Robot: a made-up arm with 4 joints.
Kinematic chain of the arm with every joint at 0, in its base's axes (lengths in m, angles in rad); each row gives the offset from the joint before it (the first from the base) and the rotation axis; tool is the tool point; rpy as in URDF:
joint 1: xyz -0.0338 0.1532 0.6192 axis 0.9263 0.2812 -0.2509
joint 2: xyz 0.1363 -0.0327 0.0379 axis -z
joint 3: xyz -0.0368 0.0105 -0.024 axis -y
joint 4: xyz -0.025 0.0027 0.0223 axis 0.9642 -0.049 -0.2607
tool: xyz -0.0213 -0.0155 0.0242 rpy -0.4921 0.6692 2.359
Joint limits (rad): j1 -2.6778..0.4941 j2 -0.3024..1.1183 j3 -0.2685..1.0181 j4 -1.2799..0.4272
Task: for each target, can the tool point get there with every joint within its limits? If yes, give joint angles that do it. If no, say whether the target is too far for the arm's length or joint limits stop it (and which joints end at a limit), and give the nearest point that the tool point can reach.
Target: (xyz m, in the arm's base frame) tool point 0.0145 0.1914 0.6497
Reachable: yes | joints -0.4014 0.6375 0.3869 0.2105
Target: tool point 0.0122 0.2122 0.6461
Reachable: yes | joints -0.6049 0.5400 0.4317 -0.7569
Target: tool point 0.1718 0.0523 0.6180
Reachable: no: joint limits stop it (at a limit: joint 1, joint 2, joint 3, joint 4) | nearest point 0.1089 0.1431 0.6796 | short by 0.127 m
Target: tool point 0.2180 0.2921 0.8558
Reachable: no: too far | nearest point 0.0907 0.2125 0.6905 | short by 0.223 m
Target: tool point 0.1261 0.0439 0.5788
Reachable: no: joint limits stop it (at a limit: joint 1, joint 2, joint 3, joint 4) | nearest point 0.0308 0.0631 0.6379 | short by 0.114 m
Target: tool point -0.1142 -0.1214 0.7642
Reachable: no: too far | nearest point 0.0203 0.0746 0.6513 | short by 0.263 m
